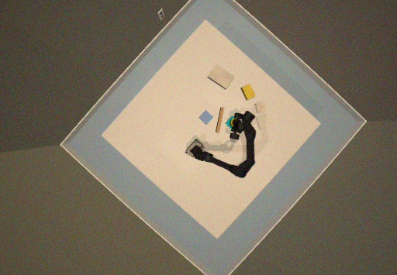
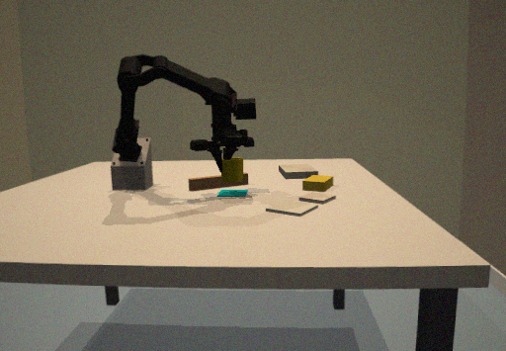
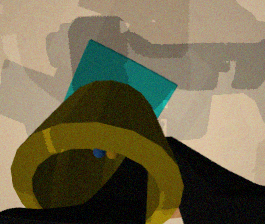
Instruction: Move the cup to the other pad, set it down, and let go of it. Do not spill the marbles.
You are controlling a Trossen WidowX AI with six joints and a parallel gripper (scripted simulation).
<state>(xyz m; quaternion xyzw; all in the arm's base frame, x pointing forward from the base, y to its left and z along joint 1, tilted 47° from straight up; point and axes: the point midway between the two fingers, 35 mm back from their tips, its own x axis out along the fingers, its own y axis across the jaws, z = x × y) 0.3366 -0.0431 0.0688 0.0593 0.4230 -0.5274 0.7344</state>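
My gripper tip is now 8 cm above the teal pad, 2 cm to the right of it and 2 cm short of it. Also, from my gripper tip: blue marble 3 cm to the left, 2 cm below, 2 cm ahead; then olive-yellow cup 2 cm to the left, 2 cm ahead; then wooden bar 11 cm to the left, 6 cm below, 4 cm behind.
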